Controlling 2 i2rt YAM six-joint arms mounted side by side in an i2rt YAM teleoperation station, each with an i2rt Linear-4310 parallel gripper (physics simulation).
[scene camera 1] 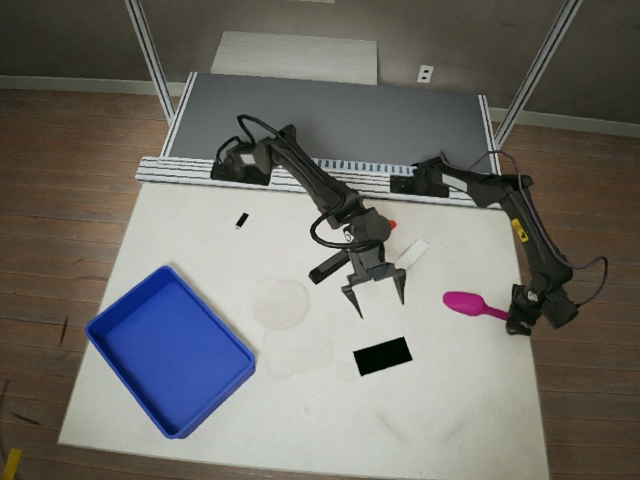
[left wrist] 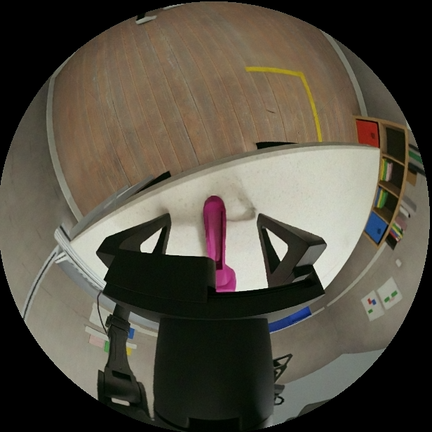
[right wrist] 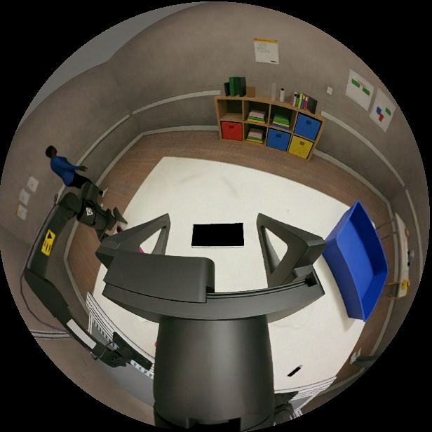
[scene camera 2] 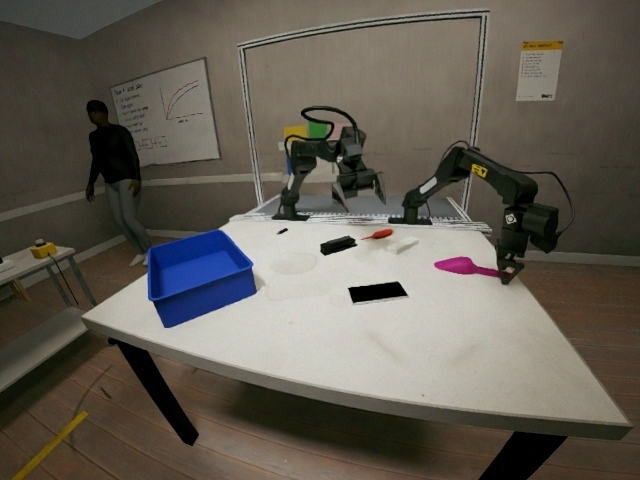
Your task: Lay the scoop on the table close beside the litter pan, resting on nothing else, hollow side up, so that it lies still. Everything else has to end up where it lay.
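Places are measured from the left arm's base along level axes (x ahead, y left, z up), in millimetres.
Where they show: left gripper, fingertip midpoint: (scene camera 1: 511, 319) (scene camera 2: 503, 276); right gripper, fingertip midpoint: (scene camera 1: 383, 312) (scene camera 2: 366, 206); left arm's base, origin of the base link: (scene camera 1: 419, 187) (scene camera 2: 409, 222); right arm's base, origin of the base link: (scene camera 1: 241, 174) (scene camera 2: 290, 218).
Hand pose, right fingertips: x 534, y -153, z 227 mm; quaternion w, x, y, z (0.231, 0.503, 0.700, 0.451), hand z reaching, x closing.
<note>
Each offset is from my right fingertips to the top centre of the thing.
The magenta scoop @(dx -119, dy +320, dz -192 mm) (scene camera 1: 465, 303) (scene camera 2: 460, 265) (left wrist: 214, 245) lies on the table at the right in both scene views, rounded back of its bowl up, handle pointing right. My left gripper (scene camera 1: 518, 328) (scene camera 2: 508, 279) (left wrist: 213, 217) is open and low at the handle, pointing down; in the left wrist view the handle runs between its spread fingers. The fingers hide part of the handle in scene camera 1. The blue litter pan @(dx +85, dy -506, dz -136 mm) (scene camera 1: 170, 351) (scene camera 2: 209, 304) (right wrist: 360, 260) stands empty at the left. My right gripper (scene camera 1: 382, 310) (scene camera 2: 364, 205) (right wrist: 213, 217) is open and empty above the middle of the table.
A black phone @(dx +39, dy +37, dz -219 mm) (scene camera 1: 382, 355) (scene camera 2: 377, 292) (right wrist: 218, 235) lies between scoop and pan. Behind it lie a black oblong thing @(dx -210, dy -119, dz -188 mm) (scene camera 1: 328, 267) (scene camera 2: 338, 244), a white bar @(dx -263, dy +115, dz -207 mm) (scene camera 1: 413, 253) (scene camera 2: 403, 244) and a red tool @(dx -327, dy +9, dz -200 mm) (scene camera 1: 392, 224) (scene camera 2: 381, 234). A small black stick @(dx -339, dy -406, dz -219 mm) (scene camera 1: 241, 220) (scene camera 2: 282, 230) lies farther left.
</note>
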